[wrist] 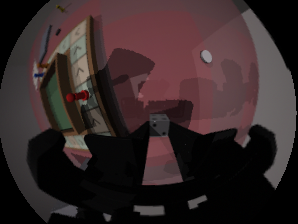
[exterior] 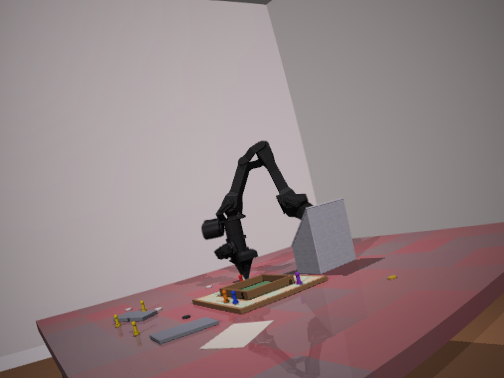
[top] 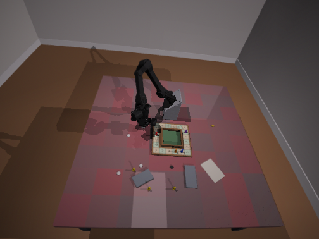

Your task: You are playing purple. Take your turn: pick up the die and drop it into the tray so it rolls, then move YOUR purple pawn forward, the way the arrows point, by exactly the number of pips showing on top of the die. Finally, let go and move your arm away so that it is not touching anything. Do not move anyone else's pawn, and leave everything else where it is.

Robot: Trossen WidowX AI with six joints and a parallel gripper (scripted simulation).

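My gripper tip is 6 cm short of the purple pawn, 33 cm to the right of it and 2 cm below it. Round my gripper tip: red pawn: 8 cm ahead, 9 cm to the left, 2 cm above; white die: right at my gripper tip; green-felt tray: 12 cm ahead, 20 cm to the left.
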